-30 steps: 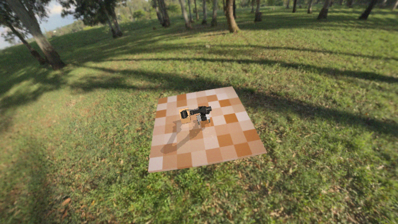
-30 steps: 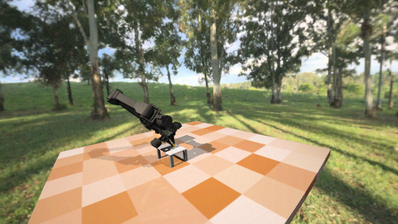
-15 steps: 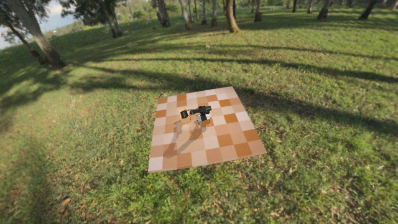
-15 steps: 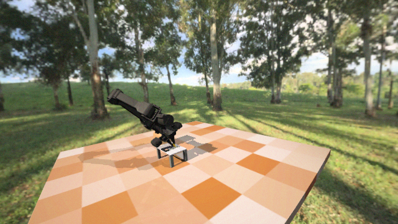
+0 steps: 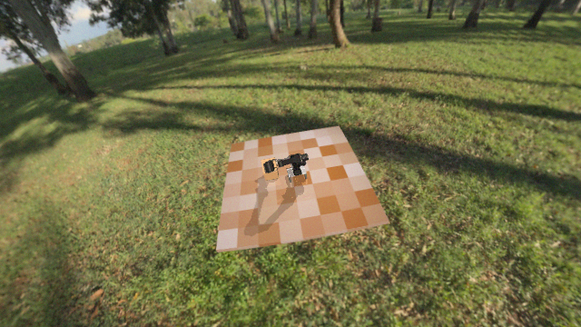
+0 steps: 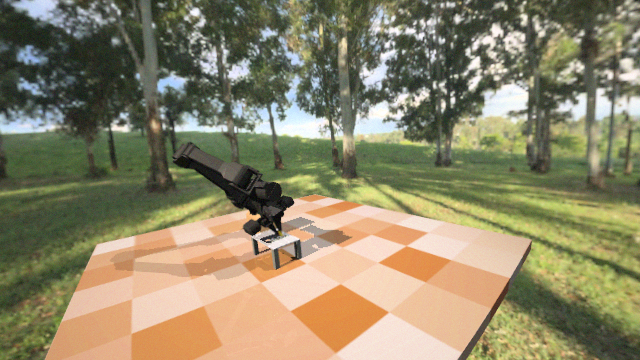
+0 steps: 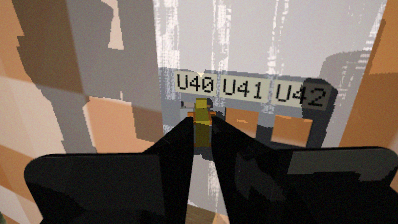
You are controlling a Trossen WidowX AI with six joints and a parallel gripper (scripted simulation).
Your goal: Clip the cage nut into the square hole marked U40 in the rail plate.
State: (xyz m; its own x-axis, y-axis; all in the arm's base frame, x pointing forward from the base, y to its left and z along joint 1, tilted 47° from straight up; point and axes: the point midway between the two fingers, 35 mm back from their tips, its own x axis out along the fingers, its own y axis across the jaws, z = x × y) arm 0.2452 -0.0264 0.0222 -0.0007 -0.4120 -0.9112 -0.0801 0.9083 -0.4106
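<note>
My gripper tip is 10 mm above the cage nut.
</note>
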